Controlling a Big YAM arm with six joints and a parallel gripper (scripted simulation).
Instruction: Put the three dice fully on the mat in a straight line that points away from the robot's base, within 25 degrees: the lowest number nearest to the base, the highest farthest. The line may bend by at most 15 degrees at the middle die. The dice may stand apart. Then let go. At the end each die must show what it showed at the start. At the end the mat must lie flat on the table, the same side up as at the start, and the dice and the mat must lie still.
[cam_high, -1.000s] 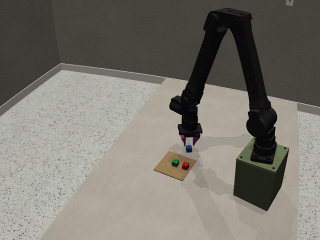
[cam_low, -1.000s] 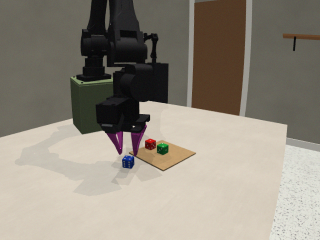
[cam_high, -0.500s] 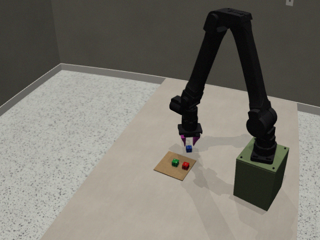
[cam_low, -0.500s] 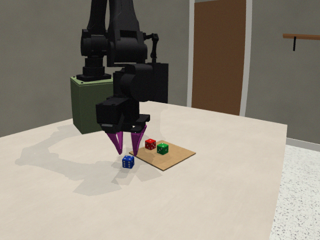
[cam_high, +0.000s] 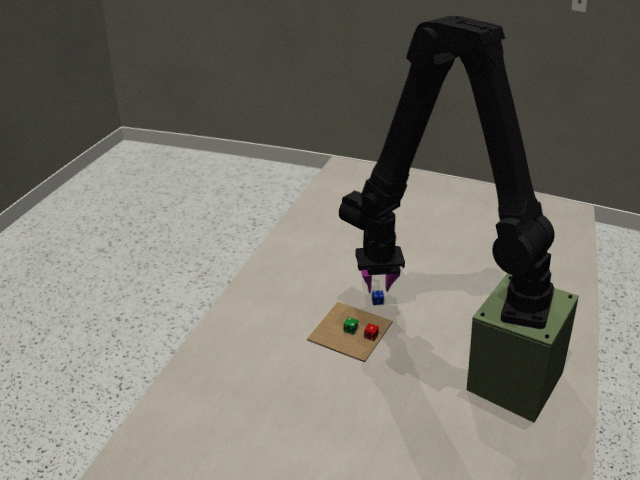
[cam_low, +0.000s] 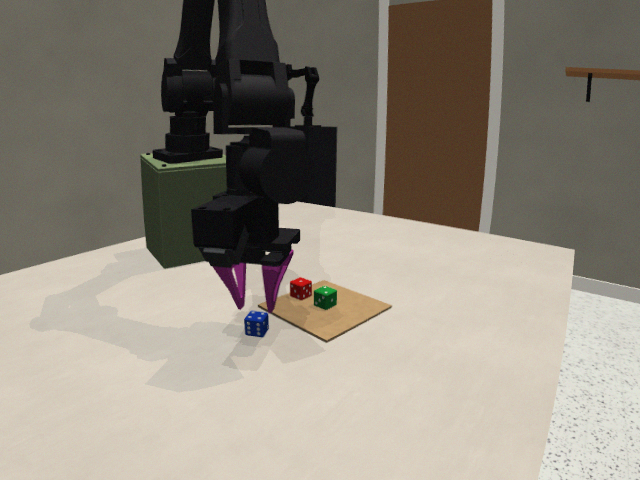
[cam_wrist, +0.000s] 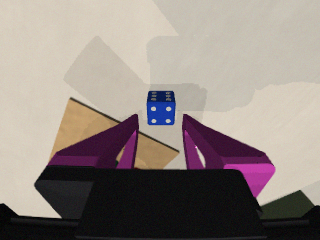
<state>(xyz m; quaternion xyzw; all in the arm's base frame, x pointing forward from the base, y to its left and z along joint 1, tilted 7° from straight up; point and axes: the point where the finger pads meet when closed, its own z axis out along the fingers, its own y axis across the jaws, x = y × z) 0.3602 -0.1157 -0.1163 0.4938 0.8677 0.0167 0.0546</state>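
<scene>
The blue die is 30 mm below my hand. From my hand the other things lie so: tan mat: 20 mm ahead, 120 mm to the left, 40 mm below; then red die: 30 mm behind, 120 mm to the left, 30 mm below; then green die: 20 mm ahead, 120 mm to the left, 30 mm below.
</scene>
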